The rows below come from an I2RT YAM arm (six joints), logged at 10 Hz.
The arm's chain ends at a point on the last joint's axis. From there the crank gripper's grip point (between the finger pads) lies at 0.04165 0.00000 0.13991 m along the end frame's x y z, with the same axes.
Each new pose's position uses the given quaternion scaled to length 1; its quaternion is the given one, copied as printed.
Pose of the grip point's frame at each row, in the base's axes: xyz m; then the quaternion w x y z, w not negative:
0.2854 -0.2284 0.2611 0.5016 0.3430 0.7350 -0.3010
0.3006 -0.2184 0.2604 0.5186 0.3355 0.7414 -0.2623
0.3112 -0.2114 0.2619 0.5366 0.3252 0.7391 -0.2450
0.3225 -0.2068 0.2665 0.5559 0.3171 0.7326 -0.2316
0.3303 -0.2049 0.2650 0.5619 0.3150 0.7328 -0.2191
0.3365 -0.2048 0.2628 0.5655 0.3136 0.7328 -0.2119
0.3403 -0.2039 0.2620 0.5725 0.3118 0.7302 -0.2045
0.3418 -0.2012 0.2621 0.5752 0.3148 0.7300 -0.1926
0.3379 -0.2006 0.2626 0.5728 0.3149 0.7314 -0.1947
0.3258 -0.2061 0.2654 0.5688 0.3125 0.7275 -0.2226
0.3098 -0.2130 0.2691 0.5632 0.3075 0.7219 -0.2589
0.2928 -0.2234 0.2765 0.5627 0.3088 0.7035 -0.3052
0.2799 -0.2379 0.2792 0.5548 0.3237 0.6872 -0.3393
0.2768 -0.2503 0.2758 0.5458 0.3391 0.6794 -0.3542
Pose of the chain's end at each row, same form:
0.2220 -0.1268 0.3446 0.5016 0.3430 0.7350 -0.3010
0.2275 -0.1247 0.3452 0.5186 0.3355 0.7414 -0.2623
0.2314 -0.1210 0.3441 0.5366 0.3252 0.7391 -0.2450
0.2366 -0.1186 0.3450 0.5559 0.3171 0.7326 -0.2316
0.2415 -0.1194 0.3432 0.5619 0.3150 0.7328 -0.2191
0.2460 -0.1209 0.3407 0.5655 0.3136 0.7328 -0.2119
0.2474 -0.1214 0.3386 0.5725 0.3118 0.7302 -0.2045
0.2471 -0.1211 0.3391 0.5752 0.3148 0.7300 -0.1926
0.2439 -0.1202 0.3401 0.5728 0.3149 0.7314 -0.1947
0.2360 -0.1194 0.3412 0.5688 0.3125 0.7275 -0.2226
0.2257 -0.1186 0.3420 0.5632 0.3075 0.7219 -0.2589
0.2157 -0.1185 0.3426 0.5627 0.3088 0.7035 -0.3052
0.2112 -0.1252 0.3417 0.5548 0.3237 0.6872 -0.3393
0.2139 -0.1343 0.3381 0.5458 0.3391 0.6794 -0.3542

